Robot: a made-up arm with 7 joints. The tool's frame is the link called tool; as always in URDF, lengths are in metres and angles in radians.
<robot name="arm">
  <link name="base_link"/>
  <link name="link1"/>
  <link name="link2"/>
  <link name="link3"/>
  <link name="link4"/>
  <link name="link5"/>
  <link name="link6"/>
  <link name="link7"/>
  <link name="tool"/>
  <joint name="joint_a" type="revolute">
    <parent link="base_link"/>
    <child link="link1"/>
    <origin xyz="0 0 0.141" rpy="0 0 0"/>
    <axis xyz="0 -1 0"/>
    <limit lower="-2.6" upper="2.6" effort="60" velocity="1.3"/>
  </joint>
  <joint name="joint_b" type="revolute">
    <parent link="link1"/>
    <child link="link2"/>
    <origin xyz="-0.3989 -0.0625 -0.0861" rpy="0 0 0"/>
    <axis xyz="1 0 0"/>
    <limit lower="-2.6" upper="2.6" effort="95" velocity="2.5"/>
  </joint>
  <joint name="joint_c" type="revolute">
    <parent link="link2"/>
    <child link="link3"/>
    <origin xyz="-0.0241 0.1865 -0.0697" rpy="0 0 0"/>
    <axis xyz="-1 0 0"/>
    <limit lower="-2.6" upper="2.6" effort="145" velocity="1.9"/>
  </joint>
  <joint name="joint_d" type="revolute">
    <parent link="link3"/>
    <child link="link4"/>
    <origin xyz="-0.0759 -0.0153 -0.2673" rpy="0 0 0"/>
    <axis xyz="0 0 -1"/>
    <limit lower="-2.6" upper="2.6" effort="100" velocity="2.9"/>
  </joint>
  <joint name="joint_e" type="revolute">
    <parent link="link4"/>
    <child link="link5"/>
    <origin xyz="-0.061 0.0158 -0.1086" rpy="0 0 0"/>
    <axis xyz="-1 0 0"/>
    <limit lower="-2.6" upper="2.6" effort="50" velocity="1.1"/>
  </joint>
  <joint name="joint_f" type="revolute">
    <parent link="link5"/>
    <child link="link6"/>
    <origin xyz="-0.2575 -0.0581 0.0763" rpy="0 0 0"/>
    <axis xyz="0 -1 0"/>
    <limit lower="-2.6" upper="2.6" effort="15" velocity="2.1"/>
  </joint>
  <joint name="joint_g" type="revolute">
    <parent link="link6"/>
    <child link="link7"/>
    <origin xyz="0.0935 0.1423 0.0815" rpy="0 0 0"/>
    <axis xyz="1 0 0"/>
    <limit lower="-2.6" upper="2.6" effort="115" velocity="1"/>
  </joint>
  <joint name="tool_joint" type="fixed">
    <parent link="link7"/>
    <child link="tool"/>
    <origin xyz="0.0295 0.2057 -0.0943" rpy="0 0 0"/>
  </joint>
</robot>
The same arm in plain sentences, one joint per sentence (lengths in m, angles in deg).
The arm has seven revolute joints in a row. What follows holds with every joint at zero, and every direction is one of the base frame's.
Joint 1 lies 0.141 m along +z from the base frame's origin and turns about -y, from -148.97 to 148.97 deg.
Joint 2 lies 0.3989 m along -x and 0.0625 m along -y and 0.0861 m along -z from joint 1 and turns about +x, from -148.97 to 148.97 deg.
Joint 3 lies 0.0241 m along -x and 0.1865 m along +y and 0.0697 m along -z from joint 2 and turns about -x, from -148.97 to 148.97 deg.
Joint 4 lies 0.0759 m along -x and 0.0153 m along -y and 0.2673 m along -z from joint 3 and turns about -z, from -148.97 to 148.97 deg.
Joint 5 lies 0.061 m along -x and 0.0158 m along +y and 0.1086 m along -z from joint 4 and turns about -x, from -148.97 to 148.97 deg.
Joint 6 lies 0.2575 m along -x and 0.0581 m along -y and 0.0763 m along +z from joint 5 and turns about -y, from -148.97 to 148.97 deg.
Joint 7 lies 0.0935 m along +x and 0.1423 m along +y and 0.0815 m along +z from joint 6 and turns about +x, from -148.97 to 148.97 deg.
The tool frame, which is the frame that the pose is given for, lies 0.0295 m along +x and 0.2057 m along +y and 0.0943 m along -z from joint 7; its axes are parallel to the base frame's.

